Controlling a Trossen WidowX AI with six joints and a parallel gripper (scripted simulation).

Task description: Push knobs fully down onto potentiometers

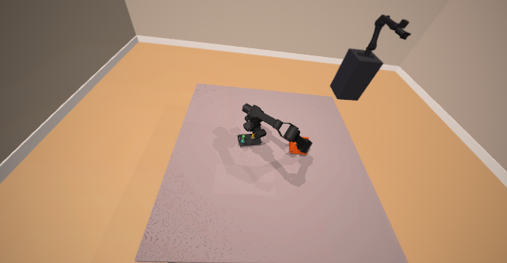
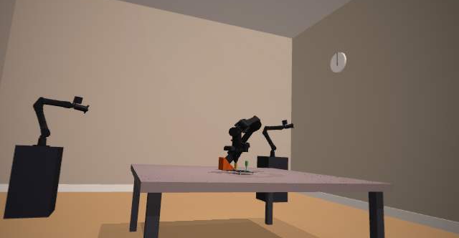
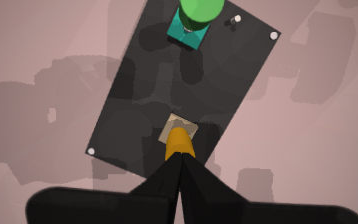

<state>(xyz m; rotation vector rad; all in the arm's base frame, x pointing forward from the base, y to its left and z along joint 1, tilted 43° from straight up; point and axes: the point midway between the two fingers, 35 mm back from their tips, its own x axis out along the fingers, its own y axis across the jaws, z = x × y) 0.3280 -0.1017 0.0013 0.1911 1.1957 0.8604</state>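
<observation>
Now: the orange knob 20 mm below my gripper tip. Also, from my gripper tip: green knob (70 mm ahead, 40 mm to the left).
</observation>
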